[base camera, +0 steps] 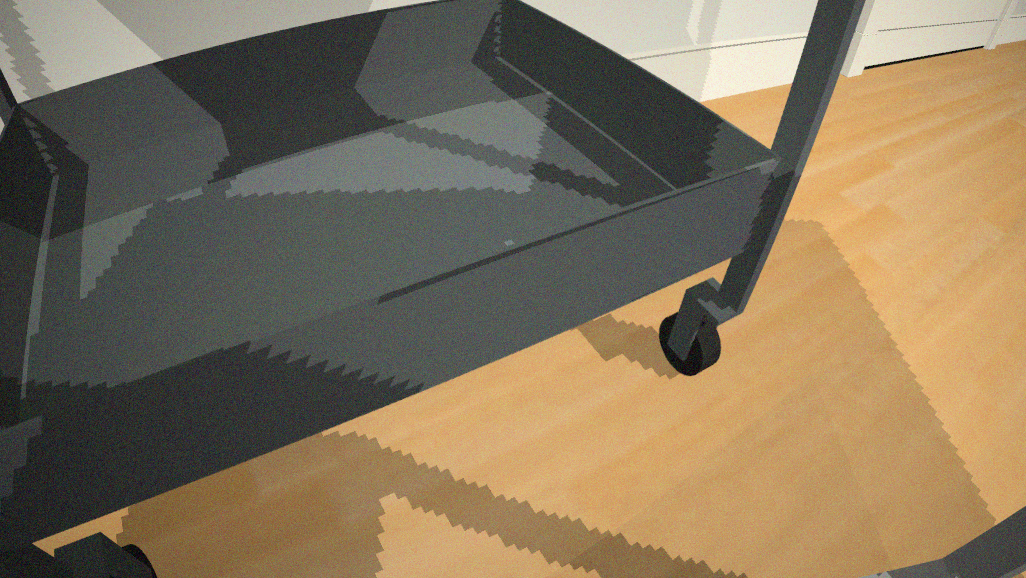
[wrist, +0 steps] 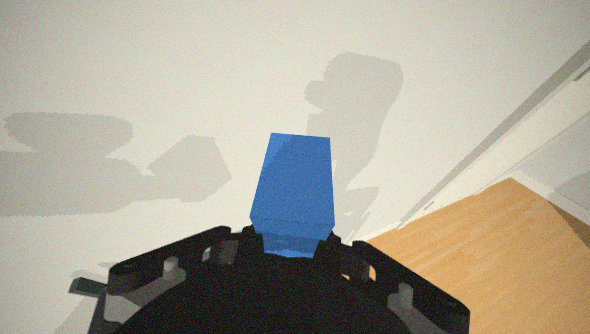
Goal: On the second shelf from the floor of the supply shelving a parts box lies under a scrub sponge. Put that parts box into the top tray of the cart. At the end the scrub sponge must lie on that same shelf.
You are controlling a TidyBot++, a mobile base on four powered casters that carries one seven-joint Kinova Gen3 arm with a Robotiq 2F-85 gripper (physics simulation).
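Places are measured from the arm's base along level axes (x left, y back, z up), in millimetres.
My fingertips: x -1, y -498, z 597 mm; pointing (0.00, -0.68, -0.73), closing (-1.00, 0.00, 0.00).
Note:
Behind a point stands the place of what it marks.
The blue parts box (wrist: 295, 180) {x 0, y -487, z 681 mm} is held between the fingers of my gripper (wrist: 292, 227) {x -1, y -498, z 597 mm}, which is shut on it, and it sticks out ahead of the fingertips against the wall. The dark grey cart (base camera: 768, 208) {x -181, y -354, z -231 mm} stands close in front of the base. Its lower tray (base camera: 574, 251) {x -49, y -291, z -211 mm}, just above the casters, fills much of the base view. The cart's top tray does not show clearly in either view. A short dark bar end (wrist: 87, 286) {x 352, y -459, z 364 mm}, perhaps part of the cart, shows left of the gripper. The scrub sponge and the supply shelving do not show.
A pale wall (base camera: 674, 25) {x -267, y -816, z -275 mm} (wrist: 175, 65) {x 132, y -611, z 690 mm} with shadows stands behind the cart. A caster (base camera: 690, 344) {x -162, y -353, z -357 mm} is under the cart's near right corner. Wooden floor (base camera: 933, 179) {x -661, y -665, z -397 mm} (wrist: 500, 250) {x -1350, y -949, z -397 mm} shows to the right. A dark edge (base camera: 994, 549) shows at the base view's lower right corner.

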